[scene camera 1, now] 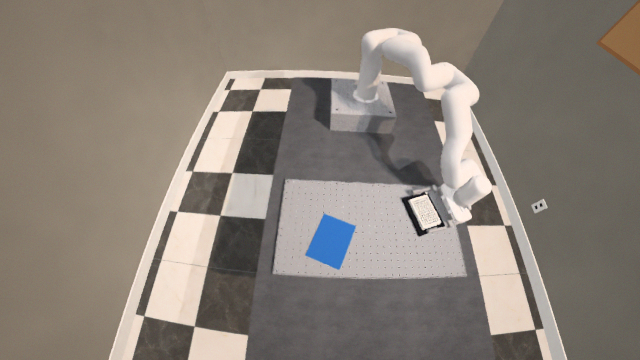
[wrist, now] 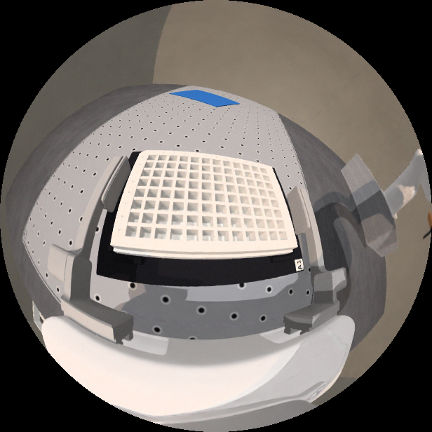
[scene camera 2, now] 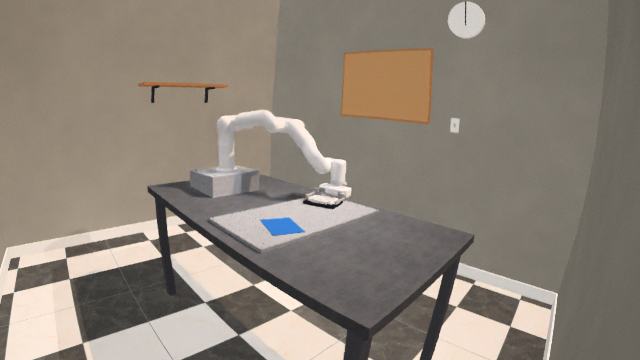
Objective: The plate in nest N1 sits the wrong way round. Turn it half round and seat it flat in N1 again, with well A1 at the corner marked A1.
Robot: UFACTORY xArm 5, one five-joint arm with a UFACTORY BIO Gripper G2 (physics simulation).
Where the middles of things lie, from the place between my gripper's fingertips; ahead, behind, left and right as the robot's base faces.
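White well plate (wrist: 176, 204): my gripper is 20 mm to the right of it and 10 mm past it. Black nest (wrist: 154, 270): 10 mm behind my hand, 20 mm to the left of it and 20 mm below it. Flat blue rectangle (scene camera 1: 330, 243): 170 mm ahead of my hand, 320 mm to the right of it and 20 mm below it. Going by their middles, the flat blue rectangle is the farthest from my gripper of the things named here.
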